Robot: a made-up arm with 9 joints. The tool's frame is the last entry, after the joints.
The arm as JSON. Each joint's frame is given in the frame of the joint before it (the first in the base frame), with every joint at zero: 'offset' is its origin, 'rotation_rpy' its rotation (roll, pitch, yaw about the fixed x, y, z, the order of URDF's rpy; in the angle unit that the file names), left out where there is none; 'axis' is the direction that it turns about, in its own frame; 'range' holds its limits. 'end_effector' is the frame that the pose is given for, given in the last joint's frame.
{
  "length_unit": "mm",
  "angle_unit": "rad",
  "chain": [
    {
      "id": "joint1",
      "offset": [
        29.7,
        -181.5,
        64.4
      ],
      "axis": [
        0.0,
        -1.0,
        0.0
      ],
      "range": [
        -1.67,
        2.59
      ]
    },
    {
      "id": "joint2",
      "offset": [
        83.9,
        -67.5,
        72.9
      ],
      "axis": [
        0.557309,
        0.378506,
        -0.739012
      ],
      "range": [
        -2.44,
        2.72
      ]
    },
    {
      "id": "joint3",
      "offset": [
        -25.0,
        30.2,
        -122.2
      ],
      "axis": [
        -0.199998,
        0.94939,
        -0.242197
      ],
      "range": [
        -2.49,
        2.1
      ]
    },
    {
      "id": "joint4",
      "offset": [
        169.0,
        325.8,
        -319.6
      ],
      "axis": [
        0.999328,
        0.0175,
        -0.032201
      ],
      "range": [
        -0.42,
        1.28
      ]
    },
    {
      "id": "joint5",
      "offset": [
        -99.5,
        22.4,
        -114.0
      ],
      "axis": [
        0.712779,
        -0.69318,
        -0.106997
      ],
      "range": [
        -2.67,
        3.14
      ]
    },
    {
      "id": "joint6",
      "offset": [
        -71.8,
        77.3,
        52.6
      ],
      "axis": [
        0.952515,
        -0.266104,
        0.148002
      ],
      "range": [
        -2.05,
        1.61
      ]
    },
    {
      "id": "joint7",
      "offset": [
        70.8,
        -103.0,
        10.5
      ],
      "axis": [
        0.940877,
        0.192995,
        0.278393
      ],
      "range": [
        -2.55,
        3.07
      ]
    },
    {
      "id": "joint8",
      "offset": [
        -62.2,
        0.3,
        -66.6
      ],
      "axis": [
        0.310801,
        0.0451,
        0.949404
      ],
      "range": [
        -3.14,
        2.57
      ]
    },
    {
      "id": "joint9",
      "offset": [
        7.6,
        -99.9,
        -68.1
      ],
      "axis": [
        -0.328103,
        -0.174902,
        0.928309
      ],
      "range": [
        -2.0,
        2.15
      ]
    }
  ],
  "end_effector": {
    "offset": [
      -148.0,
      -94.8,
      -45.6
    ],
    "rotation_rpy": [
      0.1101,
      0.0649,
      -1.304
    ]
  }
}
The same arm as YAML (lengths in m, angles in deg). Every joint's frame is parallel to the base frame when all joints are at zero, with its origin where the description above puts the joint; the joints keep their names.
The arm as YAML. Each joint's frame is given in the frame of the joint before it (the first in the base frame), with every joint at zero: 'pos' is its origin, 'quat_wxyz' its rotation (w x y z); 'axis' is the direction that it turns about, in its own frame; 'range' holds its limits. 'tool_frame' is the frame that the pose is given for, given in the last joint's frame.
length_unit: m
angle_unit: deg
joints:
  - joint: joint1
    pos: [0.0297, -0.1815, 0.0644]
    quat_wxyz: [1.0, 0.0, 0.0, 0.0]
    axis: [0.0, -1.0, 0.0]
    range: [-95.68, 148.4]
  - joint: joint2
    pos: [0.0839, -0.0675, 0.0729]
    quat_wxyz: [1.0, 0.0, 0.0, 0.0]
    axis: [0.557309, 0.378506, -0.739012]
    range: [-139.8, 155.84]
  - joint: joint3
    pos: [-0.025, 0.0302, -0.1222]
    quat_wxyz: [1.0, 0.0, 0.0, 0.0]
    axis: [-0.199998, 0.94939, -0.242197]
    range: [-142.67, 120.32]
  - joint: joint4
    pos: [0.169, 0.3258, -0.3196]
    quat_wxyz: [1.0, 0.0, 0.0, 0.0]
    axis: [0.999328, 0.0175, -0.032201]
    range: [-24.06, 73.34]
  - joint: joint5
    pos: [-0.0995, 0.0224, -0.114]
    quat_wxyz: [1.0, 0.0, 0.0, 0.0]
    axis: [0.712779, -0.69318, -0.106997]
    range: [-152.98, 179.91]
  - joint: joint6
    pos: [-0.0718, 0.0773, 0.0526]
    quat_wxyz: [1.0, 0.0, 0.0, 0.0]
    axis: [0.952515, -0.266104, 0.148002]
    range: [-117.46, 92.25]
  - joint: joint7
    pos: [0.0708, -0.103, 0.0105]
    quat_wxyz: [1.0, 0.0, 0.0, 0.0]
    axis: [0.940877, 0.192995, 0.278393]
    range: [-146.1, 175.9]
  - joint: joint8
    pos: [-0.0622, 0.0003, -0.0666]
    quat_wxyz: [1.0, 0.0, 0.0, 0.0]
    axis: [0.310801, 0.0451, 0.949404]
    range: [-179.91, 147.25]
  - joint: joint9
    pos: [0.0076, -0.0999, -0.0681]
    quat_wxyz: [1.0, 0.0, 0.0, 0.0]
    axis: [-0.328103, -0.174902, 0.928309]
    range: [-114.59, 123.19]
tool_frame:
  pos: [-0.148, -0.0948, -0.0456]
  quat_wxyz: [0.792167, 0.063369, -0.007619, -0.606958]

